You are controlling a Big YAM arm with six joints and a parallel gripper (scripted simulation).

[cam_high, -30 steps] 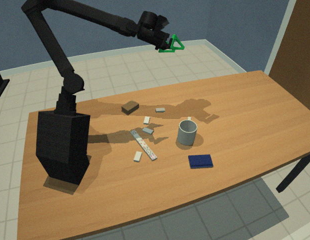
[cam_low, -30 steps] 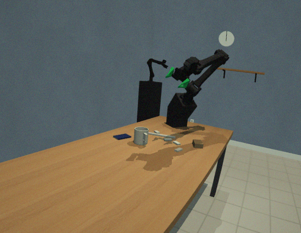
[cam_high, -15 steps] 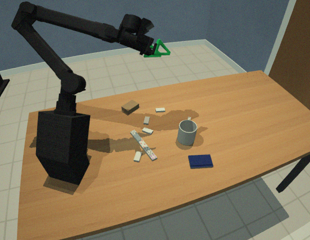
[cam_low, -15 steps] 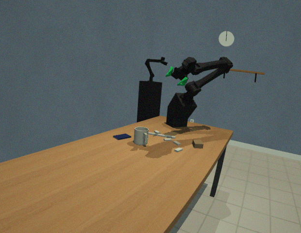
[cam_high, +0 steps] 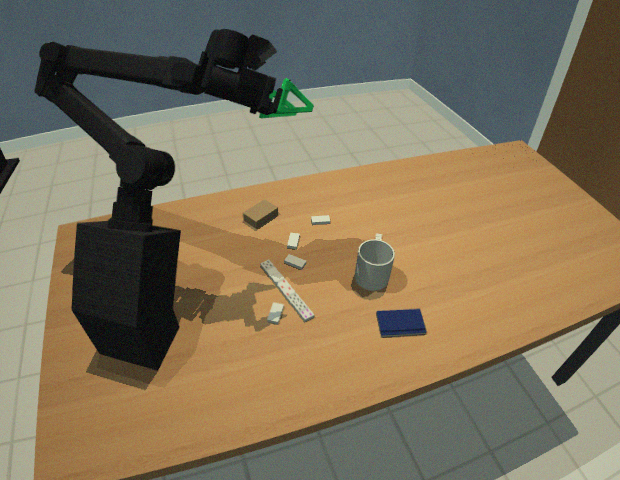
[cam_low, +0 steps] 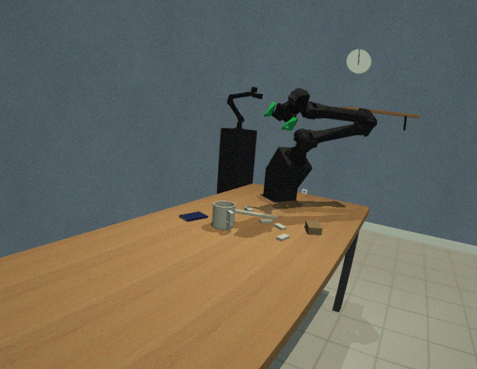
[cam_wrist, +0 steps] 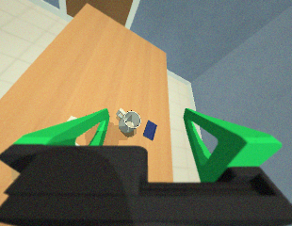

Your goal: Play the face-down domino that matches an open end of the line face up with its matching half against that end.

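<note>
Now: the grey tile 9 cm ahead of my hand, 16 cm to the left of it and 45 cm below it. The rest, counted from my hand: brown block 9 cm behind, 21 cm to the left, 44 cm below.
</note>
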